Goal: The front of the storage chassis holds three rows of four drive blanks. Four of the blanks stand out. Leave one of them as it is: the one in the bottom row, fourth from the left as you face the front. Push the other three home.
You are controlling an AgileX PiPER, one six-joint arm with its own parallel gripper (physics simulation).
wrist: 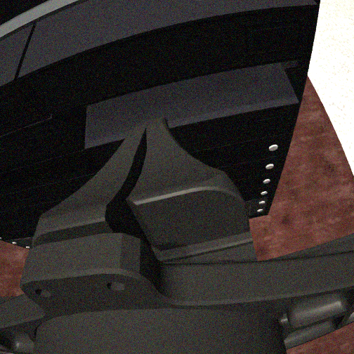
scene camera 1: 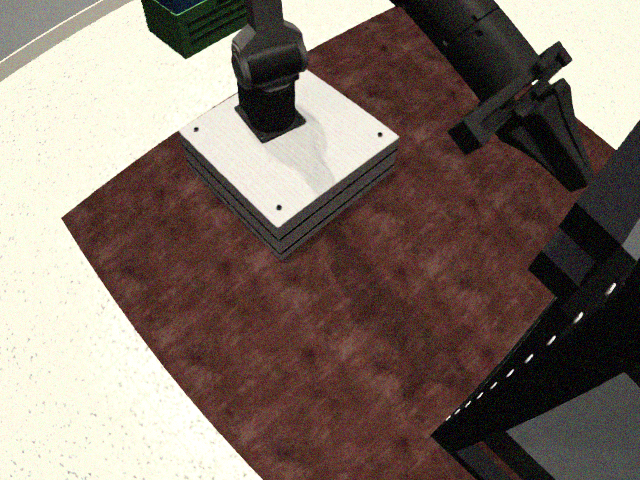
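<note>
The dark storage chassis (scene camera 1: 547, 382) (wrist: 250, 155) stands at the right in the scene view, with a row of bright dots along an edge. In the wrist view a grey-blue drive blank (wrist: 215, 92) stands out from its dark front, behind the fingertips. A wider grey-blue surface (wrist: 165, 35) lies above it. In the scene view a protruding block (scene camera 1: 566, 254) shows at the chassis front; its row and column cannot be told. My gripper (wrist: 155, 138) (scene camera 1: 583, 184) is shut and empty, its tips overlapping the lower edge of the blank in the wrist view. Whether they touch is unclear.
A pale square plate (scene camera 1: 248, 170) on a dark stack carries a dark upright post (scene camera 1: 268, 103) at the upper middle. A green crate (scene camera 1: 188, 33) stands behind it. A brown-red mat (scene camera 1: 258, 335) (wrist: 305, 175) lies beneath the plate and chassis.
</note>
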